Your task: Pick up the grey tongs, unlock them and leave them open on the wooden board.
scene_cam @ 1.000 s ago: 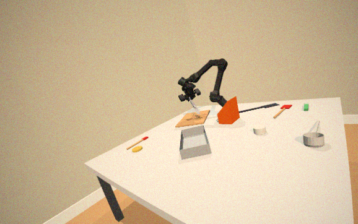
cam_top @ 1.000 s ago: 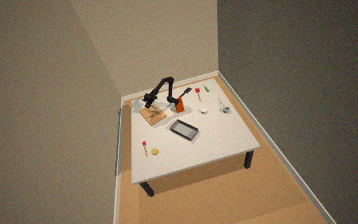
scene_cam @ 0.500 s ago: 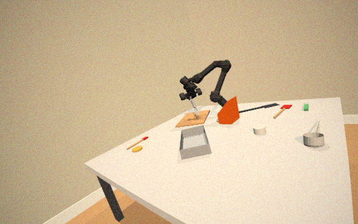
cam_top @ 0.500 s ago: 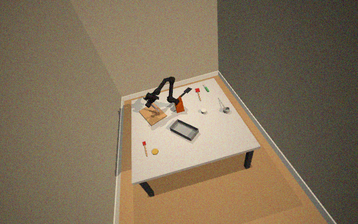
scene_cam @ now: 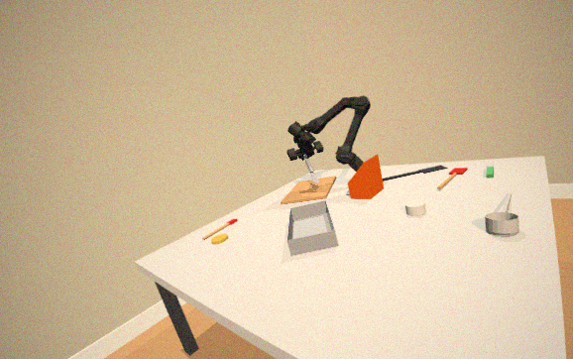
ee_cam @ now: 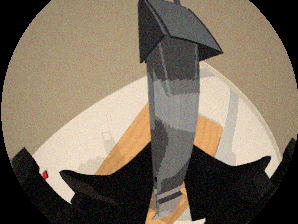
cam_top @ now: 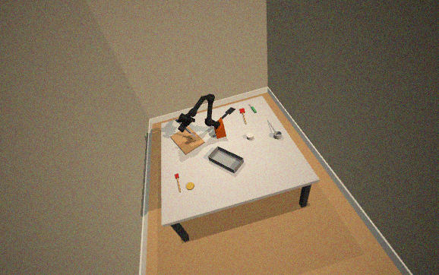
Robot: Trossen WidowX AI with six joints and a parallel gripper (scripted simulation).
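Now: the wooden board 2 cm ahead of my gripper tip, 1 cm to the left of it and 17 cm below it. Also, from my gripper tip: grey roasting tin: 49 cm ahead, 30 cm to the left, 15 cm below; red spatula: 6 cm behind, 70 cm to the left, 17 cm below; black spatula: 17 cm behind, 53 cm to the left, 17 cm below.
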